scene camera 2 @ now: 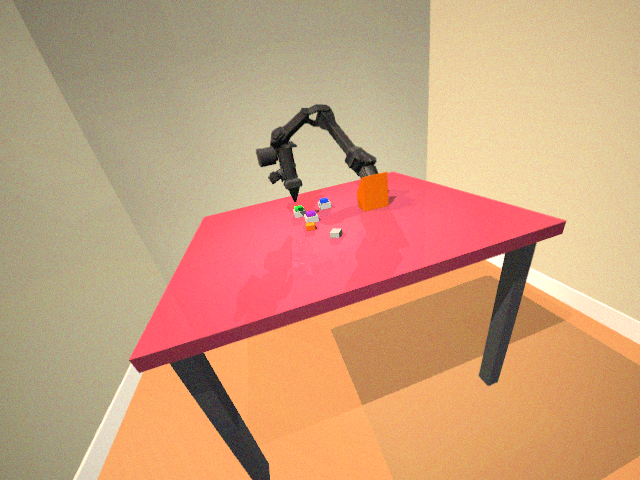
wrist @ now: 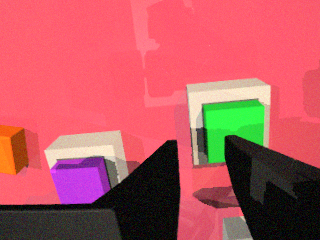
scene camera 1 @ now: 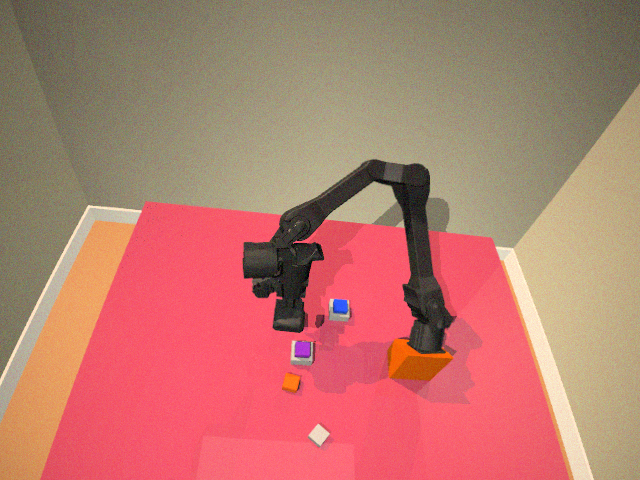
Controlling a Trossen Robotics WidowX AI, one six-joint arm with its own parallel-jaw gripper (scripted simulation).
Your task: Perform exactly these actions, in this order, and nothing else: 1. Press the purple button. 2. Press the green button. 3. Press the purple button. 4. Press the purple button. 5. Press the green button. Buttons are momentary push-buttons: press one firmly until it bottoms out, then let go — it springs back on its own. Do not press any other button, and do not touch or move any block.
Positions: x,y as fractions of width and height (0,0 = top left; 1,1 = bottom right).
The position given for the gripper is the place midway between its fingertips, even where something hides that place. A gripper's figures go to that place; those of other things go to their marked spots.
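Scene:
The gripper (wrist: 0.63,0.62) is 0.10 m from the lens. A green button (wrist: 0.77,0.50) sits 0.14 m from the lens, and a purple button (wrist: 0.24,0.76) sits 0.16 m from the lens.

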